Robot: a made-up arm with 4 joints.
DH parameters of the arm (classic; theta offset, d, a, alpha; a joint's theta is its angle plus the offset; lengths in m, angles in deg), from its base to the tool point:
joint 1: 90 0.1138 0.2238 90
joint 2: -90 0.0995 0.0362 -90
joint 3: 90 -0.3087 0.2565 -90
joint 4: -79.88 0 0.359 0
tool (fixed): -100.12 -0.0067 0 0
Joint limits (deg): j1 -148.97..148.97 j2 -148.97..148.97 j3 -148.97..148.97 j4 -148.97..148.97
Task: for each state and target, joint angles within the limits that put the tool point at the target. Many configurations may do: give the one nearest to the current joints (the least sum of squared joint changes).
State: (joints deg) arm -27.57 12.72 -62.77 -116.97
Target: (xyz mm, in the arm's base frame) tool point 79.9 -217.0 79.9
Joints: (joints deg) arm -20.52 10.49 -59.97 -114.61
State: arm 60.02 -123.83 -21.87 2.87
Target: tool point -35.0 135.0 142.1
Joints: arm 27.25 -113.11 -34.60 -38.07
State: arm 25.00 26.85 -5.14 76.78
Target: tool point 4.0 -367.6 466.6
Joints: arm 52.71 11.11 50.92 90.25
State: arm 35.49 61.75 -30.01 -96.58
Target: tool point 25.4 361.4 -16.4
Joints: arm 23.85 114.70 -7.93 -75.40
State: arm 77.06 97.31 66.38 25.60
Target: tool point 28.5 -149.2 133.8
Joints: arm 72.06 89.52 56.02 14.55
